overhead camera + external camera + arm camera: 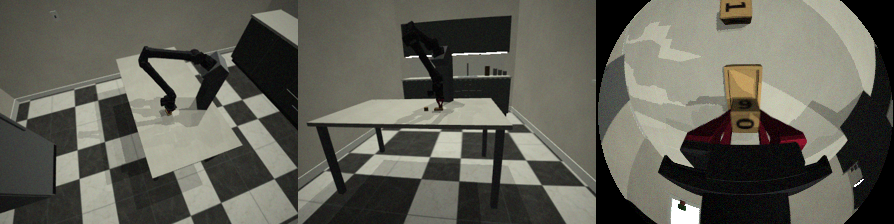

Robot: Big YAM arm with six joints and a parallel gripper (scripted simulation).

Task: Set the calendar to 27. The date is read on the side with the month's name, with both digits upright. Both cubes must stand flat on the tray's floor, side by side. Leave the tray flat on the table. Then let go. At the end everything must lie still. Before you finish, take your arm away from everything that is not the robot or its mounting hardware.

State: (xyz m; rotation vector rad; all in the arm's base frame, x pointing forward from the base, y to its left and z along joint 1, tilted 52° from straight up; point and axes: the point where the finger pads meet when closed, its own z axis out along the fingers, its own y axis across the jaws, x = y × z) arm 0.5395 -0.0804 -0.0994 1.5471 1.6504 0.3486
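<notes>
Right now my hand is 30 mm above the wooden tray and 20 mm to the left of it.
</notes>
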